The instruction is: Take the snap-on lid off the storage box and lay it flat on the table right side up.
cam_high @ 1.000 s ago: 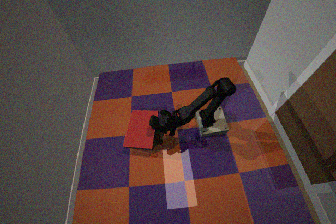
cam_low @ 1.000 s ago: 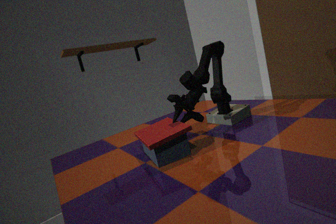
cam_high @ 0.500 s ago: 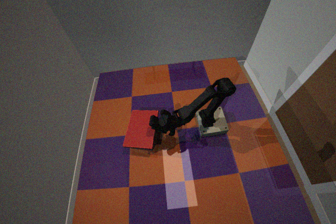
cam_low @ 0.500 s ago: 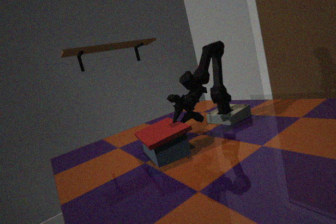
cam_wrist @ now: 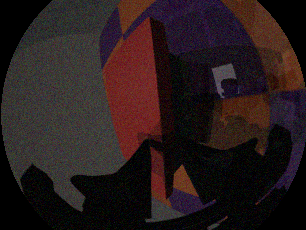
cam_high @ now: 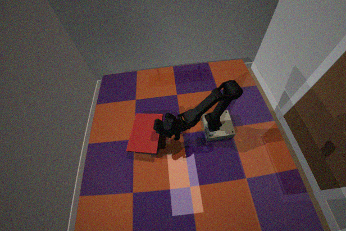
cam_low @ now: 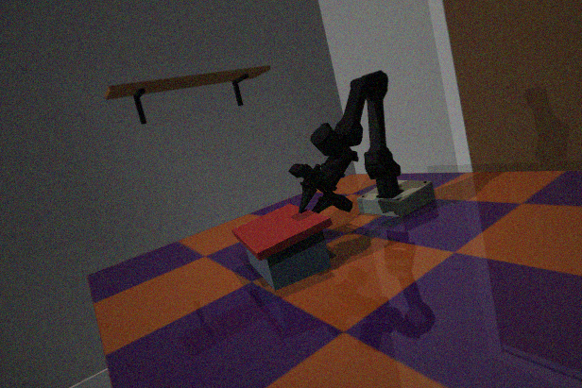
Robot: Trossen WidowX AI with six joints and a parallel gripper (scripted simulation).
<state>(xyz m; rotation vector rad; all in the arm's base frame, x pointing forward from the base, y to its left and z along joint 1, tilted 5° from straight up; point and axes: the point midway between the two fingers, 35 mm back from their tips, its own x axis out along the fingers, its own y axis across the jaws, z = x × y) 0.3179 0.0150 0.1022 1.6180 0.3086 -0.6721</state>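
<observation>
Right now the red lid is 80 mm ahead of my gripper tip and 20 mm to the right of it. Round my gripper tip: storage box 70 mm ahead, 20 mm to the right, 60 mm below.
</observation>
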